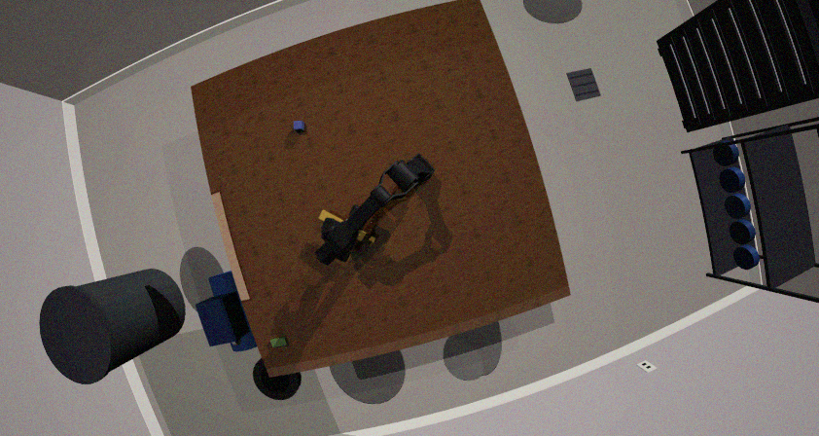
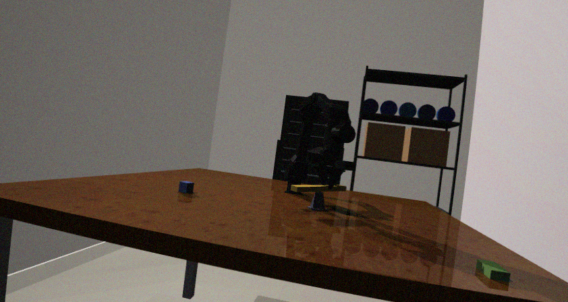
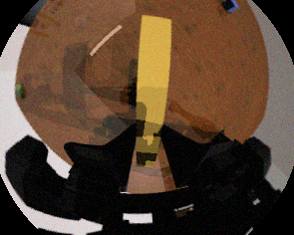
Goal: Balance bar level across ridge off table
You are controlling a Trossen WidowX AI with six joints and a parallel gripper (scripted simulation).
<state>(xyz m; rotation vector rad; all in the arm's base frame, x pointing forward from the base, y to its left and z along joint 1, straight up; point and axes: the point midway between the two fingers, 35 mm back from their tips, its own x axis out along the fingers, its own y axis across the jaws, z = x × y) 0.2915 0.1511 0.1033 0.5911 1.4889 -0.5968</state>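
Now: gripper tip 20 mm short of the yellow bar and 20 mm to the left of it. Round my gripper tip: blue cube: 110 mm ahead, 450 mm to the right, 50 mm below; then green block: 450 mm ahead, 350 mm to the left, 60 mm below.
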